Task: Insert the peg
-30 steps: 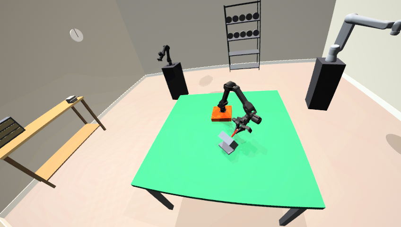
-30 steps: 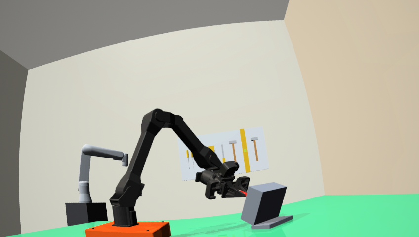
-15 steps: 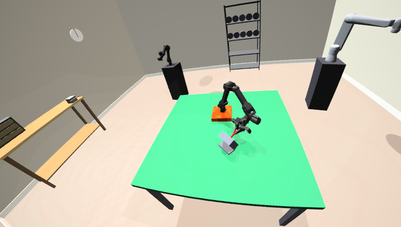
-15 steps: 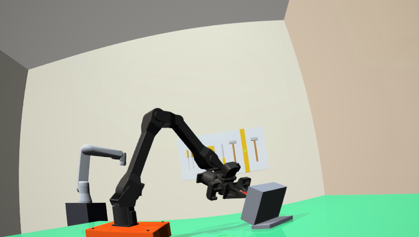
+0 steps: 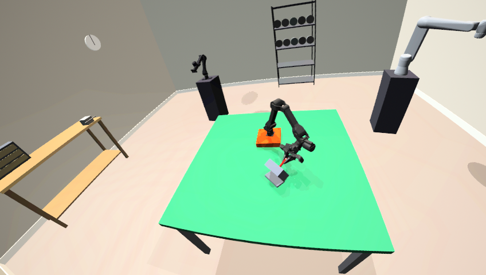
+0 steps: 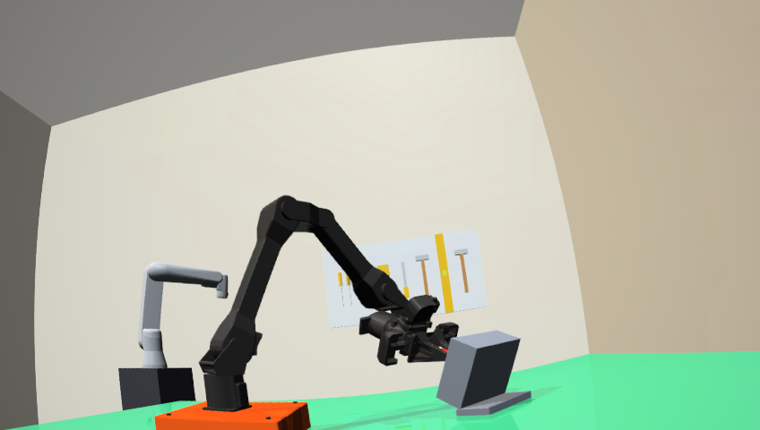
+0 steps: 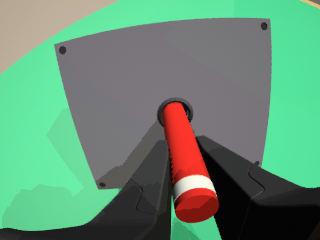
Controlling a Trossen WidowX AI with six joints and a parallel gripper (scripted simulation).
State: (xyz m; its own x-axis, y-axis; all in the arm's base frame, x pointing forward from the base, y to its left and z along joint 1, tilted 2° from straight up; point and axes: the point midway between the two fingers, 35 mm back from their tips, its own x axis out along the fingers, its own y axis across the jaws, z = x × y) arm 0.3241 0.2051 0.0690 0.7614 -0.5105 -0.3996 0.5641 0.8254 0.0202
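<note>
Right now my gripper tip is 5 cm short of the grey sloped panel, 3 cm to the left of it and 3 cm above it. From my gripper tip the other things lie so: red round peg 1 cm to the left, 1 cm behind, 1 cm above.
</note>
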